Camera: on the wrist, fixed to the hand. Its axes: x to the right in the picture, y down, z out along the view.
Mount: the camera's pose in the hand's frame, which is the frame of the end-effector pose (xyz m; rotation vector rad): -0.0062 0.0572 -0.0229 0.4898 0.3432 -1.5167
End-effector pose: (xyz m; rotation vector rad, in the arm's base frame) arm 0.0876 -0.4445 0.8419 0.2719 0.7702 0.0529
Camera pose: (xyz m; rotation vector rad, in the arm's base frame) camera 0.0702 -0.3852 0.8454 0.0796 1.1606 -1.5677
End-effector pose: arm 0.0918 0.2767 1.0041 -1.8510 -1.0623 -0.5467
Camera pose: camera 0.1381 0.2414 0.9830 -0.2284 -1.9861 -1.2168
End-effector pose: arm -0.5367 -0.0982 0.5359 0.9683 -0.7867 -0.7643
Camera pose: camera -0.5089 -0.0628 0.5784 2.0954 0.2494 -1.6401
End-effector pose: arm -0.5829 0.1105 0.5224 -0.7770 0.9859 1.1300
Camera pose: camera -0.6442 0.1028 0.5182 -0.9918 0.5947 -0.5461
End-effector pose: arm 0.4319 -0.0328 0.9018 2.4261 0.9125 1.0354
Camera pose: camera 0.4360 -0.0774 0.9445 1.0199 2.6343 0.5612
